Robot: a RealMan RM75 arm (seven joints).
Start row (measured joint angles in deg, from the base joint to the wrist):
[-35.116, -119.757, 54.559, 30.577, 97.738, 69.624, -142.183]
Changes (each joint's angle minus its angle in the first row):
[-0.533, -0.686, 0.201, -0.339, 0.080, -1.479, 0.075]
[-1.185, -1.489, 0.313, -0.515, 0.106, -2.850, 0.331]
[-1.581, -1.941, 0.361, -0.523, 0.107, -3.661, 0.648]
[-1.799, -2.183, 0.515, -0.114, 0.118, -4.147, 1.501]
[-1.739, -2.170, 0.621, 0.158, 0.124, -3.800, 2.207]
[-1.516, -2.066, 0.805, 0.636, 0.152, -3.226, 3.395]
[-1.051, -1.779, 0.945, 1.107, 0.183, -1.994, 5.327]
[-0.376, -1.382, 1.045, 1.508, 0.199, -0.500, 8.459]
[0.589, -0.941, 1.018, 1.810, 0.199, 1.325, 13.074]
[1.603, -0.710, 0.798, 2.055, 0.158, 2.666, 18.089]
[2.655, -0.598, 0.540, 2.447, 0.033, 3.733, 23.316]
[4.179, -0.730, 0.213, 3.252, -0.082, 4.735, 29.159]
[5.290, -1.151, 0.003, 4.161, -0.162, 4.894, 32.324]
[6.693, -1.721, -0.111, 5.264, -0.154, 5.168, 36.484]
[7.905, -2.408, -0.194, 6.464, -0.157, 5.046, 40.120]
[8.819, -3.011, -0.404, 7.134, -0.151, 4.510, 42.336]
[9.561, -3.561, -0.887, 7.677, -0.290, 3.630, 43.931]
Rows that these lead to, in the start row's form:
[-35.649, -120.443, 54.760, 30.238, 97.818, 68.145, -142.108]
[-36.301, -121.246, 54.872, 30.062, 97.844, 66.774, -141.852]
[-36.697, -121.698, 54.920, 30.054, 97.845, 65.963, -141.535]
[-36.915, -121.940, 55.074, 30.463, 97.856, 65.477, -140.682]
[-36.855, -121.927, 55.180, 30.735, 97.862, 65.824, -139.976]
[-36.632, -121.823, 55.364, 31.213, 97.890, 66.398, -138.788]
[-36.167, -121.536, 55.504, 31.684, 97.921, 67.630, -136.856]
[-35.492, -121.139, 55.604, 32.085, 97.937, 69.124, -133.724]
[-34.527, -120.698, 55.577, 32.387, 97.937, 70.949, -129.109]
[-33.513, -120.467, 55.357, 32.632, 97.896, 72.290, -124.094]
[-32.461, -120.355, 55.099, 33.024, 97.771, 73.357, -118.867]
[-30.937, -120.487, 54.772, 33.829, 97.656, 74.359, -113.024]
[-29.826, -120.908, 54.562, 34.738, 97.576, 74.518, -109.859]
[-28.423, -121.478, 54.448, 35.841, 97.584, 74.792, -105.699]
[-27.211, -122.165, 54.365, 37.041, 97.581, 74.670, -102.063]
[-26.297, -122.768, 54.155, 37.711, 97.587, 74.134, -99.847]
[-25.555, -123.318, 53.672, 38.254, 97.448, 73.254, -98.252]

